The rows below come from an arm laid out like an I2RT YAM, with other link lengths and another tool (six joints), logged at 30 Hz.
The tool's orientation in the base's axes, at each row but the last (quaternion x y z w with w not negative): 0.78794 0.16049 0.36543 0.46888; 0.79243 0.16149 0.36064 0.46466; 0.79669 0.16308 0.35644 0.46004; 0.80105 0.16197 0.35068 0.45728; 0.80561 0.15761 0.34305 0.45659; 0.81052 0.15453 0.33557 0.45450; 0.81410 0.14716 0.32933 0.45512; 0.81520 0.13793 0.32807 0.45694; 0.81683 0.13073 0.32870 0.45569; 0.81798 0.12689 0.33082 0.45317; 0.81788 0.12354 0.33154 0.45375
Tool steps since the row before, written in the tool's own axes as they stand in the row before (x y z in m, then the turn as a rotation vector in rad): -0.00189 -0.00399 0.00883 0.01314 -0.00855 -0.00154; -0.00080 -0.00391 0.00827 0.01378 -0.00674 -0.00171; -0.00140 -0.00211 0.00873 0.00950 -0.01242 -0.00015; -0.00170 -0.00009 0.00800 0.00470 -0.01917 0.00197; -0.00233 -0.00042 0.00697 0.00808 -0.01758 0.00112; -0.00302 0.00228 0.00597 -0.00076 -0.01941 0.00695; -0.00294 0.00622 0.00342 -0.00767 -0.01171 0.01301; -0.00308 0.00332 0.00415 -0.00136 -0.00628 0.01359; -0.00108 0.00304 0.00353 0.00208 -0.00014 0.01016; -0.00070 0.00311 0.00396 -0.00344 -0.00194 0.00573; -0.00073 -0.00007 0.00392 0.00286 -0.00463 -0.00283
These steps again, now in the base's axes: 0.00548 -0.00458 -0.00681 0.00860 0.01313 -0.00128; 0.00573 -0.00358 -0.00622 0.00878 0.01268 0.00059; 0.00544 -0.00510 -0.00519 0.00732 0.01218 -0.00653; 0.00449 -0.00589 -0.00347 0.00587 0.01165 -0.01494; 0.00321 -0.00547 -0.00373 0.00760 0.01326 -0.01192; 0.00177 -0.00669 -0.00146 0.00526 0.00564 -0.01913; -0.00026 -0.00716 0.00277 0.00375 -0.00616 -0.01770; 0.00019 -0.00614 -0.00001 0.00844 -0.00619 -0.01079; 0.00124 -0.00455 0.00077 0.00824 -0.00555 -0.00299; 0.00179 -0.00469 0.00080 0.00136 -0.00443 -0.00519; 0.00203 -0.00292 -0.00182 0.00075 0.00589 -0.00154
